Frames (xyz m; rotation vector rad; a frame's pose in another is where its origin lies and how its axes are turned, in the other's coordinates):
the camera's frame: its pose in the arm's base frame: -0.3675 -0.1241 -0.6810 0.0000 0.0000 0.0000
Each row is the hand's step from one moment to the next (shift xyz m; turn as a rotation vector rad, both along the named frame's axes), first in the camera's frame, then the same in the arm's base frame.
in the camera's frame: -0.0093 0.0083 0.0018 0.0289 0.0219 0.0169
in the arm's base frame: -0.0093 0.0083 0.0018 0.0289 0.0219 0.0169
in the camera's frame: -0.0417 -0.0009 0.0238 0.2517 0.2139 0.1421
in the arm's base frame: -0.0417 -0.0009 0.0238 0.2517 0.2139 0.1421
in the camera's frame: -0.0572 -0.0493 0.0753 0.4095 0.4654 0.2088
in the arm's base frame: -0.0572 -0.0493 0.0753 0.4095 0.4654 0.2088
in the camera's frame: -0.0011 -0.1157 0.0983 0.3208 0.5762 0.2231
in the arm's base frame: -0.0011 -0.1157 0.0983 0.3208 0.5762 0.2231
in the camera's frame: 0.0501 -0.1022 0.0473 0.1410 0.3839 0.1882
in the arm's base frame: 0.0501 -0.1022 0.0473 0.1410 0.3839 0.1882
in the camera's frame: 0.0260 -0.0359 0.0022 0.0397 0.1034 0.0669
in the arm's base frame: 0.0260 -0.0359 0.0022 0.0397 0.1034 0.0669
